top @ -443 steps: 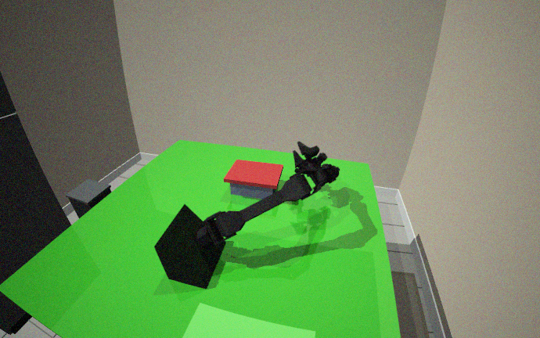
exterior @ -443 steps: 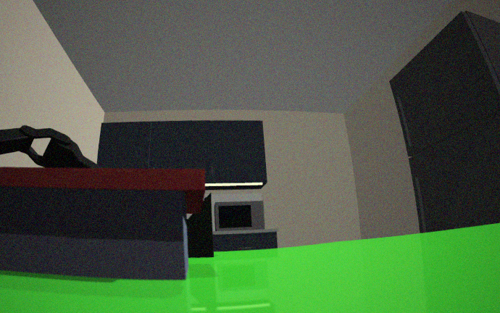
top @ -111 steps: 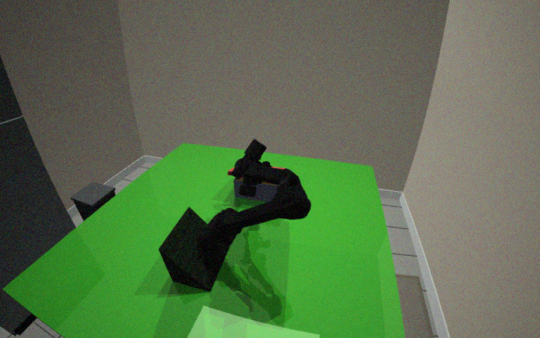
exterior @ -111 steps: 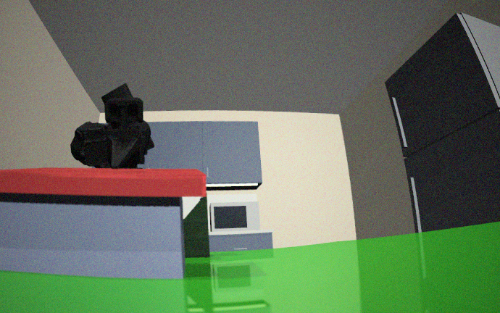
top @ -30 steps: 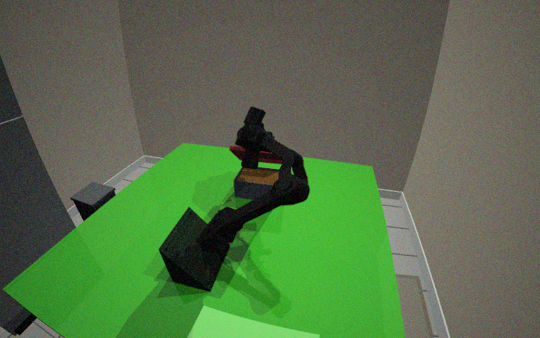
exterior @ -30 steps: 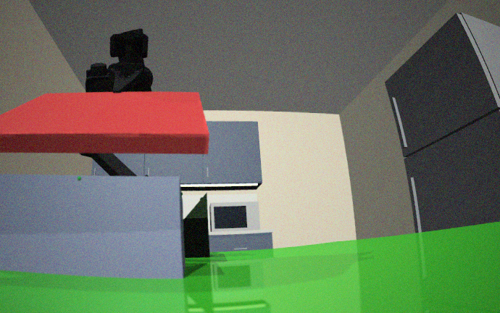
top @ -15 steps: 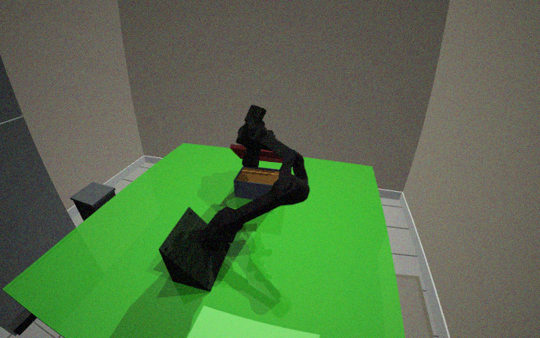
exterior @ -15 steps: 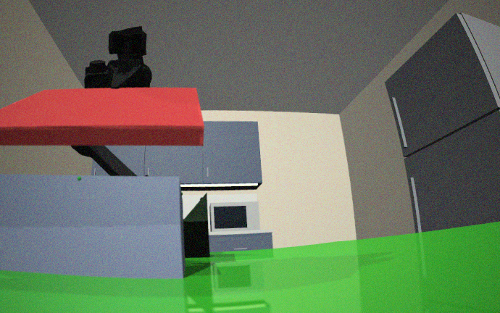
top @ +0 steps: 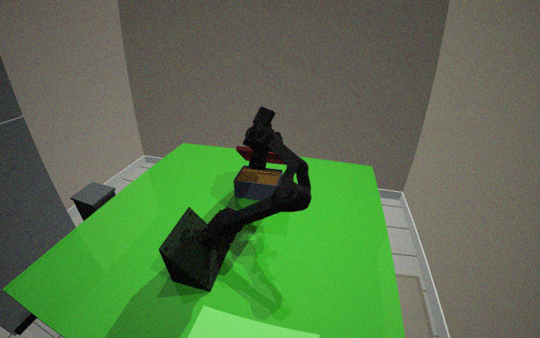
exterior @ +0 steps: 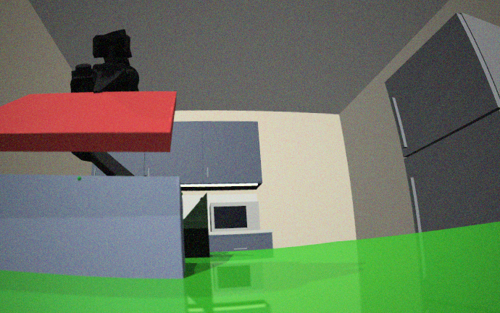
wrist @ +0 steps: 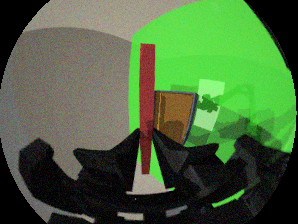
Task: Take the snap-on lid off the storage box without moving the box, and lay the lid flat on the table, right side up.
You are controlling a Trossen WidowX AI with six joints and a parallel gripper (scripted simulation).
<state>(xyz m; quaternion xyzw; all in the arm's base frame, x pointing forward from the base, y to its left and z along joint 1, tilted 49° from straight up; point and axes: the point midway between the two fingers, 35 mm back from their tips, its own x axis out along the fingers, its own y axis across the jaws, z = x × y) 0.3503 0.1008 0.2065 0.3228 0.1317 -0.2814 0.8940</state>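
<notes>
Right now my gripper tip is 6 cm short of the red lid, 5 cm above it and 1 cm to the right of it. Also, from my gripper tip: blue-grey storage box: 18 cm below, 3 cm to the left, 3 cm ahead.
</notes>
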